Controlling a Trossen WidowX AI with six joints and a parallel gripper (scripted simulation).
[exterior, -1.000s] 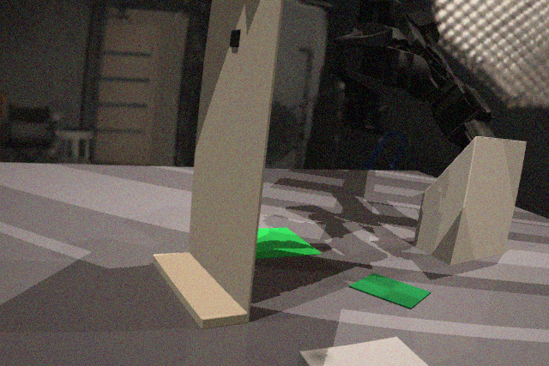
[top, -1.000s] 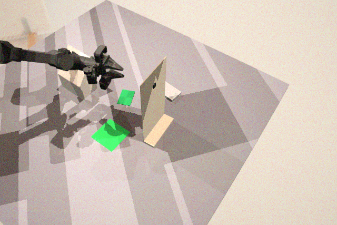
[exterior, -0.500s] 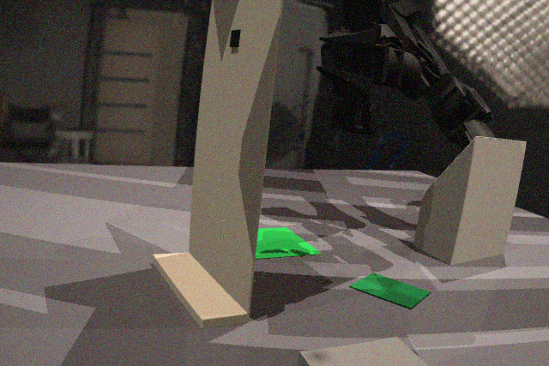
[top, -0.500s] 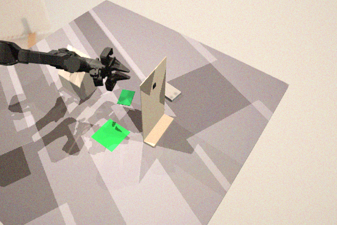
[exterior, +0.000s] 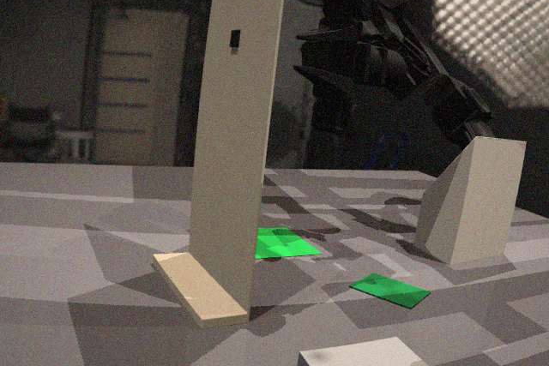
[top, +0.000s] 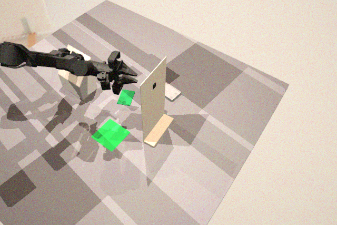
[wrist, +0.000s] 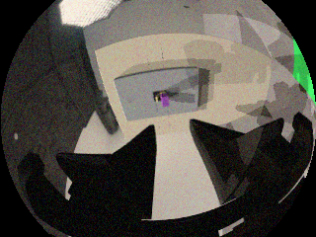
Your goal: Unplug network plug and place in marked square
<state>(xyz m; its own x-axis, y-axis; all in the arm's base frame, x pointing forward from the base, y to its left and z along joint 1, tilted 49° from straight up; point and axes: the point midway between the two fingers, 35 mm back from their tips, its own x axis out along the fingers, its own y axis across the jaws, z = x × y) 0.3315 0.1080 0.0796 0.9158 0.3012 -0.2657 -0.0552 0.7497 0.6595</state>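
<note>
My gripper tip is now 60 mm short of the network plug and 10 mm to the right of it. Round my gripper tip: flat grey slab: 270 mm below, 220 mm to the left, 10 mm behind; upright panel: 110 mm below, 80 mm ahead, 10 mm to the left.
</note>
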